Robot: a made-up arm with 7 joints. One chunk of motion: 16 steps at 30 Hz.
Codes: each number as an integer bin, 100 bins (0 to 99) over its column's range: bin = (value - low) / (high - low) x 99, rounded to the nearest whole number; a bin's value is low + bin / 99 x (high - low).
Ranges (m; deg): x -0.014..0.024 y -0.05..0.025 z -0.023..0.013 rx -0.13..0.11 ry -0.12..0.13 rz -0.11..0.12
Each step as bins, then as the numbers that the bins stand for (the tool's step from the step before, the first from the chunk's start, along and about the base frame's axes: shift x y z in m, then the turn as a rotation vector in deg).
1 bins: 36 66 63 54 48 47
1 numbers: -0.00018 0.00000 -0.00009 0.001 0.001 -0.001
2 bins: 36 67 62 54 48 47
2 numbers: -0.00018 0.00076 -0.00045 0.001 0.001 -0.001
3 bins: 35 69 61 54 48 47
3 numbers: -0.00057 0.00227 -0.00082 0.001 0.001 -0.001
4 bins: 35 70 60 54 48 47
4 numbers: -0.00057 0.00303 -0.00118 0.001 0.001 -0.001
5 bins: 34 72 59 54 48 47
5 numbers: -0.00095 0.00455 -0.00155 0.001 0.001 -0.001
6 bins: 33 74 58 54 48 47
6 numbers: -0.00133 0.00606 -0.00191 0.001 0.001 -0.001
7 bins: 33 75 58 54 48 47
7 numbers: -0.00133 0.00682 -0.00191 0.001 0.001 -0.001
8 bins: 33 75 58 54 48 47
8 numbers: -0.00133 0.00682 -0.00191 0.001 0.001 -0.001
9 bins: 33 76 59 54 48 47
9 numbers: -0.00133 0.00758 -0.00155 0.001 0.001 -0.001
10 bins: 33 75 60 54 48 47
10 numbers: -0.00133 0.00682 -0.00118 0.001 0.001 -0.001
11 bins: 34 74 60 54 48 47
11 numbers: -0.00095 0.00606 -0.00118 0.001 0.001 -0.001
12 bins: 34 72 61 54 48 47
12 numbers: -0.00095 0.00455 -0.00082 0.001 0.001 -0.001
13 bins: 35 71 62 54 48 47
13 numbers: -0.00057 0.00379 -0.00045 0.001 0.001 -0.001
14 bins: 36 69 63 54 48 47
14 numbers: -0.00018 0.00227 -0.00009 0.001 0.001 -0.001
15 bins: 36 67 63 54 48 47
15 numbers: -0.00018 0.00076 -0.00009 0.001 0.001 -0.001
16 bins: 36 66 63 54 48 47
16 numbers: -0.00018 0.00000 -0.00009 0.001 0.001 -0.001
